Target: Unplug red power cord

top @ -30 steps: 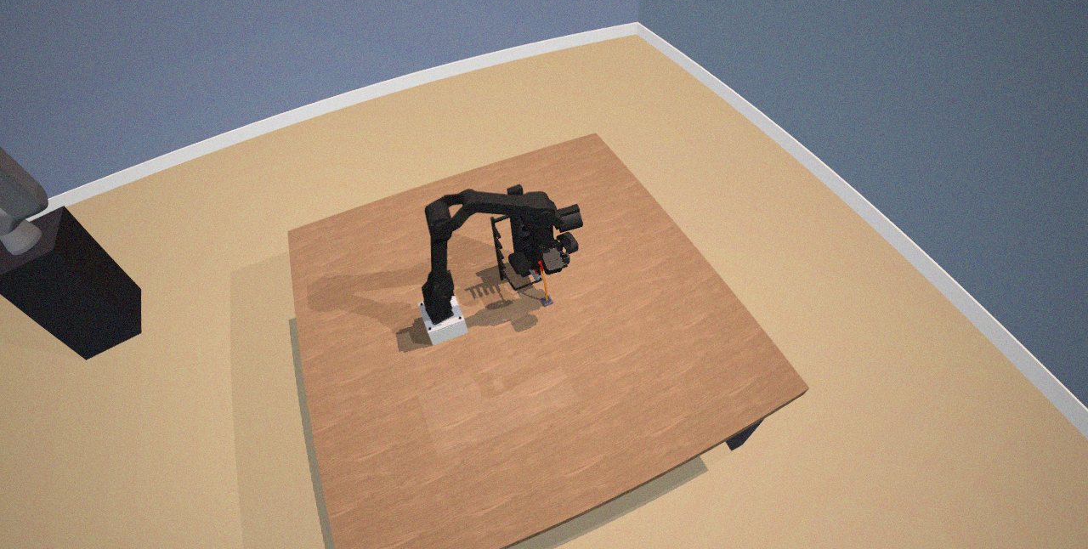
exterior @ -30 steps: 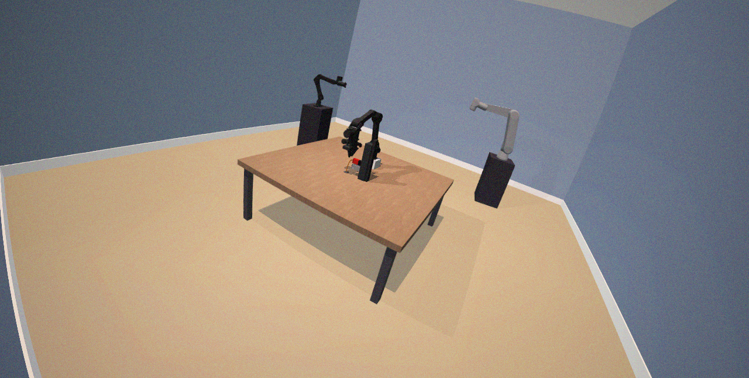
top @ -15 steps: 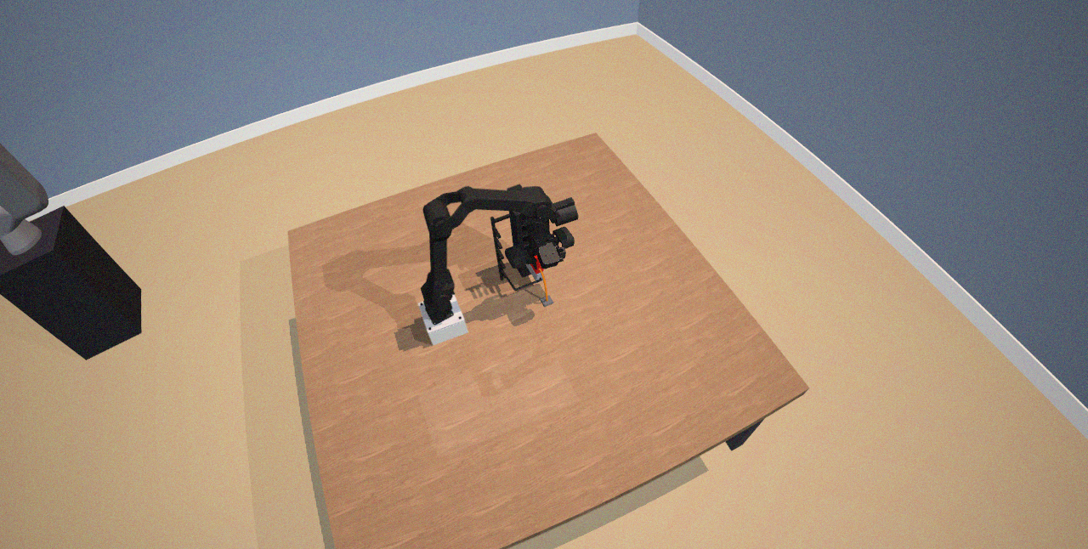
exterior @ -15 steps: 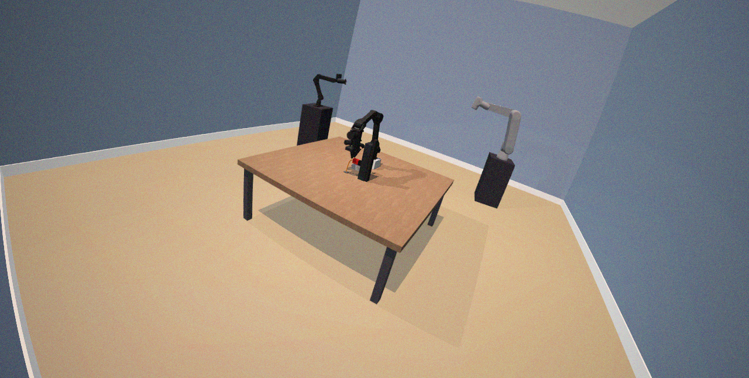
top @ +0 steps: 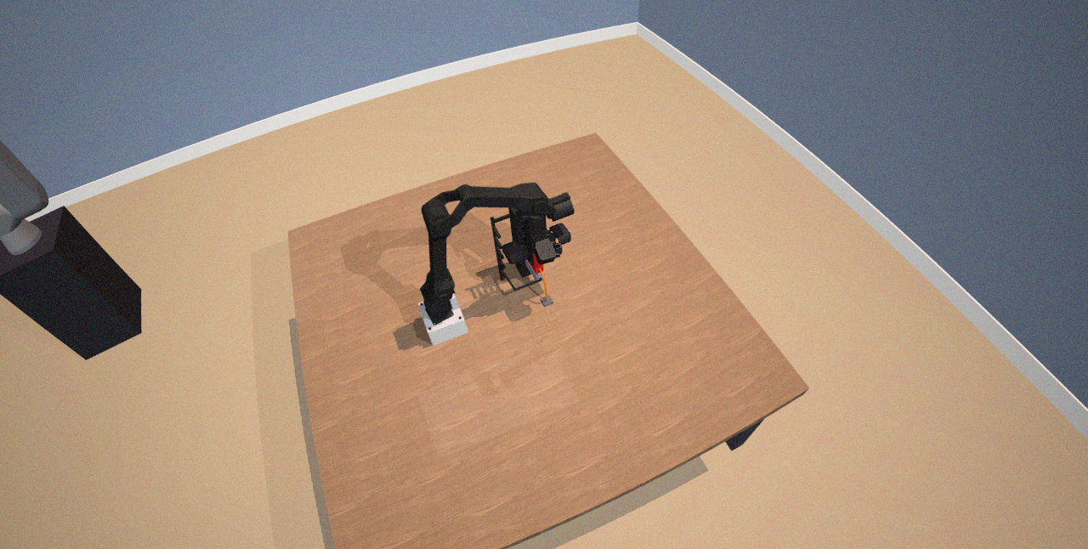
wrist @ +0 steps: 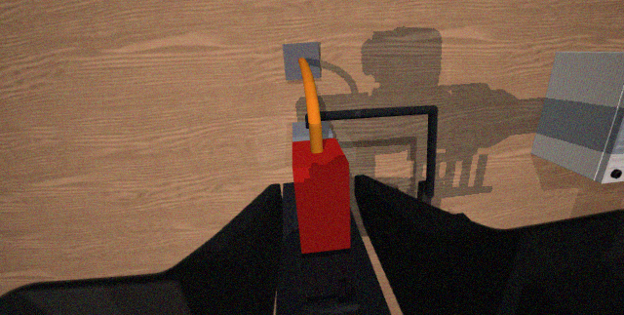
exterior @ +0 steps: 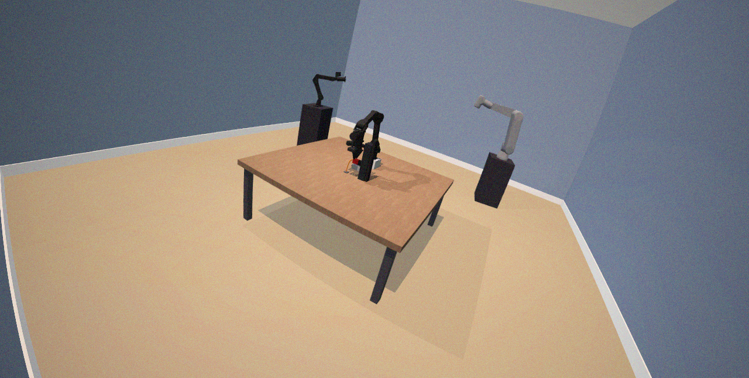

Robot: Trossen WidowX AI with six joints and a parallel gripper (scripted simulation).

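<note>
Right now my gripper tip is 3 cm to the right of the red plug and 1 cm above it.
</note>
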